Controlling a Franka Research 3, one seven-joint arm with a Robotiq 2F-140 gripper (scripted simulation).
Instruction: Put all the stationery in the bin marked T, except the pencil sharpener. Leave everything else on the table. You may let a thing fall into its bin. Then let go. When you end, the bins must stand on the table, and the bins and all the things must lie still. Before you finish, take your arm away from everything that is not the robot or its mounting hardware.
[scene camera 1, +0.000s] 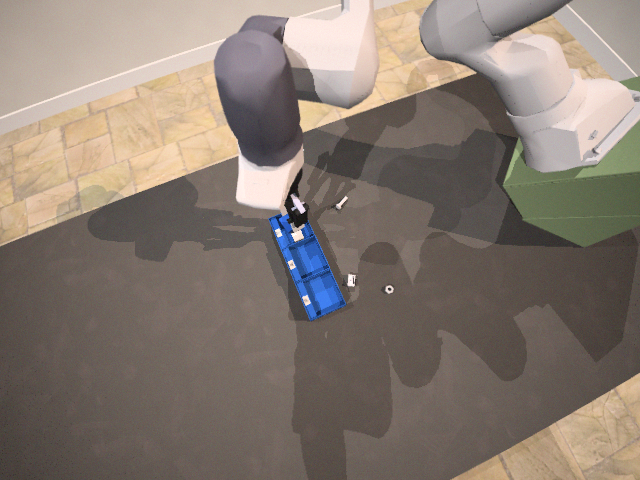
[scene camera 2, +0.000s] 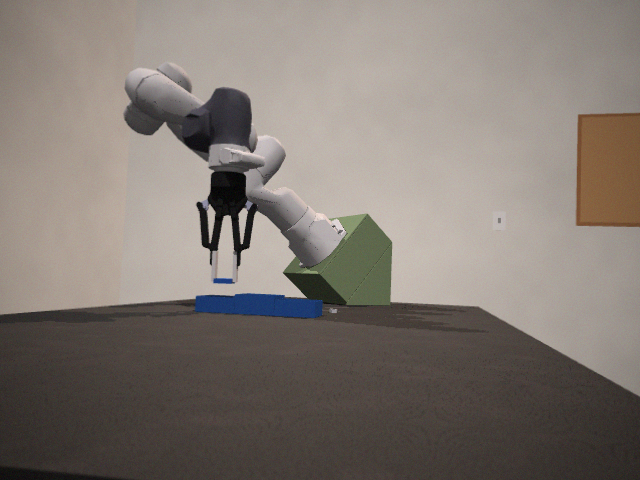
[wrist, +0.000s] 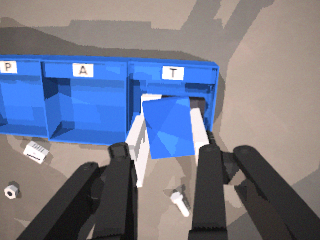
Labels:
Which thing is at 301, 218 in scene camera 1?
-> The gripper.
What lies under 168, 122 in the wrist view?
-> A flat blue block.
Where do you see the gripper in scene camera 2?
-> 224, 281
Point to the gripper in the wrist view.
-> At 169, 126

